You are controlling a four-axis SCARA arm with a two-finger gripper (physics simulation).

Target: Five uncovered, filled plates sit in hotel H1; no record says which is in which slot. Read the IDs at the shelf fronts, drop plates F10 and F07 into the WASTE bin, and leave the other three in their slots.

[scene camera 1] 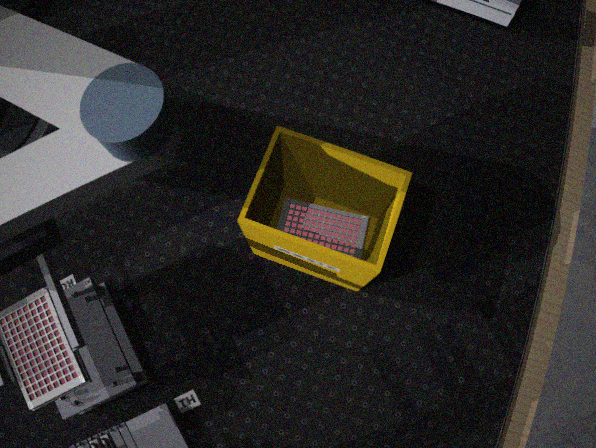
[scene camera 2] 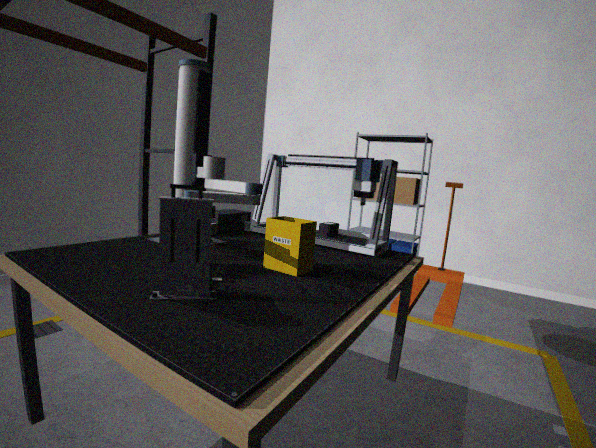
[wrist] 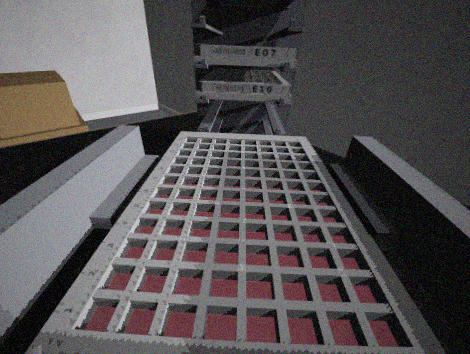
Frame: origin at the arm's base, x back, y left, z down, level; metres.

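Seen in the pictures: gripper, fingertip midpoint: (scene camera 1: 41,366) (wrist: 243,150).
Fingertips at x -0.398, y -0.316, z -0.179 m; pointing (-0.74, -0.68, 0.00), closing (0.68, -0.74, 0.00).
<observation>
Offsets run from my fingertips to a thing's top centre.
My gripper (wrist: 243,150) is shut on a filled plate {dz +0.006, dx +0.017, dy +0.016 m} (scene camera 1: 40,350) (wrist: 235,245) with pink-red wells, held by its long sides; its ID does not show. In scene camera 1 it is level above or on a grey stand, beside hotel H1 (scene camera 1: 160,425) (scene camera 2: 185,230); contact is unclear. In the wrist view plate E07 {dz -0.044, dx -0.123, dy -0.112 m} (wrist: 245,55) and plate E10 {dz -0.015, dx -0.123, dy -0.112 m} (wrist: 245,90) sit in the hotel, with bare rails below E10. The other slots are too dark to read. One plate {dz +0.146, dx -0.250, dy +0.289 m} (scene camera 1: 330,225) lies in the yellow WASTE bin {dz -0.034, dx -0.248, dy +0.290 m} (scene camera 1: 355,272) (scene camera 2: 306,245) (wrist: 35,107); its ID does not show.
The grey stand (scene camera 1: 107,340) is at the lower left in scene camera 1. The H1 tag {dz +0.166, dx -0.149, dy -0.002 m} (scene camera 1: 187,401) lies by the hotel. The white arm (scene camera 1: 45,170) (scene camera 2: 225,186) reaches over the left side. A gantry machine (scene camera 2: 320,161) stands behind the bin.
</observation>
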